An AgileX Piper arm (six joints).
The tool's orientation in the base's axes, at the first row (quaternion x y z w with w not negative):
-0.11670, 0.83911, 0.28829, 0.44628
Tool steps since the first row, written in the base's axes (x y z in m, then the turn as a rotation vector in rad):
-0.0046, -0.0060, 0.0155, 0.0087, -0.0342, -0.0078
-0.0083, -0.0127, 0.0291, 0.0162, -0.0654, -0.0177
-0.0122, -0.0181, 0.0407, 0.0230, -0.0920, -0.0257
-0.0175, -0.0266, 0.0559, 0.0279, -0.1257, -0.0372
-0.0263, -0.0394, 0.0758, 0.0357, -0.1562, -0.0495
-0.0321, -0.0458, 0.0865, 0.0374, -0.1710, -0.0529
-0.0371, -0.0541, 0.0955, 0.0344, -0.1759, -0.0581
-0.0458, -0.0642, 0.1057, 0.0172, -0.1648, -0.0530
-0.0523, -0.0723, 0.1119, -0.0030, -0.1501, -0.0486
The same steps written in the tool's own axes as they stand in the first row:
-0.0104, 0.0031, -0.0134, -0.0007, -0.0345, -0.0108
-0.0198, 0.0046, -0.0258, 0.0011, -0.0668, -0.0197
-0.0273, 0.0064, -0.0367, 0.0021, -0.0944, -0.0272
-0.0372, 0.0077, -0.0519, 0.0066, -0.1281, -0.0387
-0.0492, 0.0089, -0.0741, 0.0103, -0.1610, -0.0460
-0.0550, 0.0104, -0.0865, 0.0112, -0.1750, -0.0520
-0.0600, 0.0094, -0.0987, 0.0169, -0.1795, -0.0547
-0.0639, 0.0091, -0.1150, 0.0233, -0.1608, -0.0621
-0.0657, 0.0079, -0.1269, 0.0322, -0.1382, -0.0691

